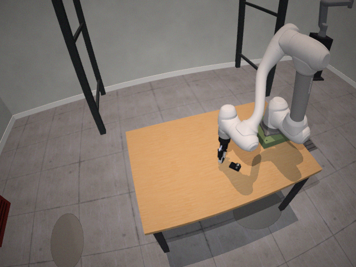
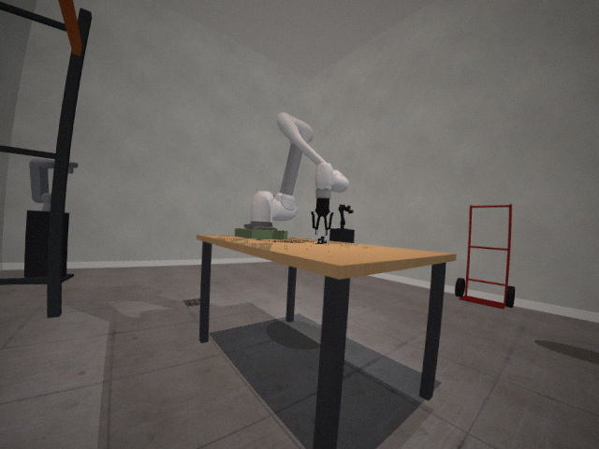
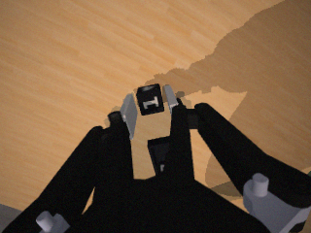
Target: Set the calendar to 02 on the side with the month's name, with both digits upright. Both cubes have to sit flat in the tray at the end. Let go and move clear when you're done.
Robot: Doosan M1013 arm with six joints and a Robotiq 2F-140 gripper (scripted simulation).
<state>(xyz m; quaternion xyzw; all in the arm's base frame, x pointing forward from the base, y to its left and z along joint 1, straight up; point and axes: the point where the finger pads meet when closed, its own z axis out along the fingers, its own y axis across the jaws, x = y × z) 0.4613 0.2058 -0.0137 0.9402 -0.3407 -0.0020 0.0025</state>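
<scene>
The black number cube is 3 cm below my hand.
</scene>
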